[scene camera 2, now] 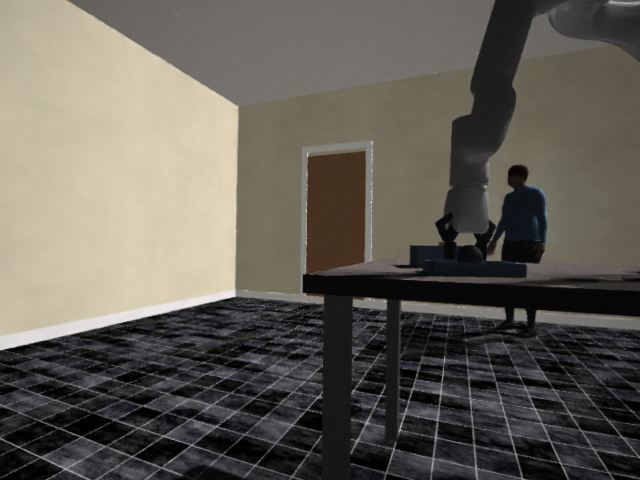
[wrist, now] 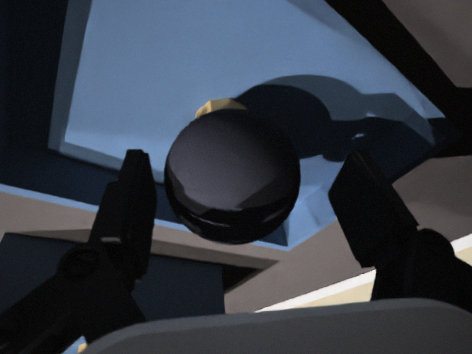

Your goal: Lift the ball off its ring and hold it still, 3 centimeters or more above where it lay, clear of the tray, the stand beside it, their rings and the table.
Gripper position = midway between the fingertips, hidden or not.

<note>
I see my gripper (scene camera 2: 465, 259), a dark ball (wrist: 232, 176) and a blue tray (scene camera 2: 435, 267).
My gripper is seen too in the wrist view (wrist: 249, 173). The blue tray shows as well in the wrist view (wrist: 87, 87).
</note>
